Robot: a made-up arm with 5 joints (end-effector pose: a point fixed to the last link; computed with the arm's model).
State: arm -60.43 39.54 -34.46 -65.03 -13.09
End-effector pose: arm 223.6 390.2 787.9 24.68 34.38 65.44
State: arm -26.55 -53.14 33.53 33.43 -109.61
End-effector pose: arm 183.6 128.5 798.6 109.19 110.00 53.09
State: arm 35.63 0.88 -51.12 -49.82 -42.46
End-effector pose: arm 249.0 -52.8 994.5 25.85 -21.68 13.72
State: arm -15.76 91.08 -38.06 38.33 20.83
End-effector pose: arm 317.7 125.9 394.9 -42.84 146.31 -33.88
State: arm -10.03 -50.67 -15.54 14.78 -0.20
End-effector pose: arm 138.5 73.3 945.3 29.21 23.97 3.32
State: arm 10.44 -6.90 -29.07 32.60 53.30
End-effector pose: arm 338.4 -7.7 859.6 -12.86 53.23 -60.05
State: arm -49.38 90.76 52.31 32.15 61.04
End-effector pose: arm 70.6 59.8 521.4 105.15 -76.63 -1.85
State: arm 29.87 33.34 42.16 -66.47 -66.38
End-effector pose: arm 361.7 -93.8 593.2 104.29 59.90 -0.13
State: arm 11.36 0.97 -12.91 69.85 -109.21
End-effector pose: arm 346.0 7.7 758.6 159.43 81.52 -7.29
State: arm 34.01 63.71 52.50 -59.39 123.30
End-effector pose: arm 249.5 -90.6 461.9 -95.57 87.88 -52.82
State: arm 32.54 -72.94 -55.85 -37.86 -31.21
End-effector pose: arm -126.2 197.1 868.0 -14.94 -75.05 25.81
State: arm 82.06 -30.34 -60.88 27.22 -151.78
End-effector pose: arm 101.3 -15.2 1010.8 62.06 -8.46 71.95
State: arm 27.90 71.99 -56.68 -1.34 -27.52
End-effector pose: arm 474.2 -144.8 564.7 72.08 75.41 -29.37
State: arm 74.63 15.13 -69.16 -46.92 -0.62
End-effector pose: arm 165.5 -195.4 984.0 8.98 -42.41 -63.53
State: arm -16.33 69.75 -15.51 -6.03 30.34
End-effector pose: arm 388.1 146.1 455.6 -31.42 103.84 -28.20
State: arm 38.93 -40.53 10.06 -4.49 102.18
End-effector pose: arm 210.2 -81.7 895.9 -36.31 16.58 -122.59
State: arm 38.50 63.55 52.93 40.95 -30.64
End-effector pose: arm 162.6 1.6 533.8 -44.48 -97.66 31.65
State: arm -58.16 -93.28 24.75 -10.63 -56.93
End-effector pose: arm 0.2 12.5 876.0 36.73 33.64 110.28
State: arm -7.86 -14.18 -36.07 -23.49 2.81
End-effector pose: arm 252.6 85.0 986.3 30.81 0.91 4.67
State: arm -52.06 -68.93 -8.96 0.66 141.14
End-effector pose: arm 30.6 -0.1 948.7 -1.51 -37.34 -78.27
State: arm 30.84 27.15 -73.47 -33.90 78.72
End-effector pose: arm 333.4 -122.1 941.1 1.46 -29.91 -102.55
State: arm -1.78 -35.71 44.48 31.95 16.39
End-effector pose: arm 234.8 59.7 700.3 -0.10 106.33 -34.85
